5 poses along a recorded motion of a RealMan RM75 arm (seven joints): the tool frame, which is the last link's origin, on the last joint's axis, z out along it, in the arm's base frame.
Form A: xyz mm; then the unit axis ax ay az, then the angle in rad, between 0 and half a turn.
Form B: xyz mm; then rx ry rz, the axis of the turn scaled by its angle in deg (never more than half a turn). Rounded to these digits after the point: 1 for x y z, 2 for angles.
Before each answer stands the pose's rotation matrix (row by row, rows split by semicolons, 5 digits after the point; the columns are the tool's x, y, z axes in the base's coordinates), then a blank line. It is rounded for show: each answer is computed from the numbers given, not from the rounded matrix.
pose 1, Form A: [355.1 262.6 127.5 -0.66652 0.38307 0.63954 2.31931]
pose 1, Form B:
0.06603 -0.89767 -0.43568; 0.03951 -0.43394 0.90007; -0.99704 -0.07664 0.00681

[355.1 262.6 127.5 -88.57 50.90 84.99]
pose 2, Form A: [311.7 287.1 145.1 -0.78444 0.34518 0.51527 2.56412]
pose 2, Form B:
0.29307 -0.77893 -0.55442; -0.21635 -0.61887 0.75511; -0.93129 -0.10135 -0.34989

[311.7 287.1 145.1 -115.24 50.71 75.70]
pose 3, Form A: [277.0 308.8 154.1 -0.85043 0.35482 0.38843 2.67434]
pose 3, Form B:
0.47612 -0.74611 -0.46543; -0.39619 -0.65451 0.64393; -0.78508 -0.12219 -0.60723

[277.0 308.8 154.1 -130.31 54.37 59.52]
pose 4, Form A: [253.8 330.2 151.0 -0.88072 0.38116 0.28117 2.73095]
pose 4, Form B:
0.56997 -0.75572 -0.32252; -0.53124 -0.63838 0.55701; -0.62683 -0.14615 -0.76532

[253.8 330.2 151.0 -137.81 59.64 44.00]
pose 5, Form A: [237.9 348.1 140.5 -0.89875 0.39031 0.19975 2.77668]
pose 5, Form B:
0.62817 -0.74977 -0.20794; -0.60720 -0.63950 0.47153; -0.48652 -0.16994 -0.85698

[237.9 348.1 140.5 -142.98 62.10 31.78]
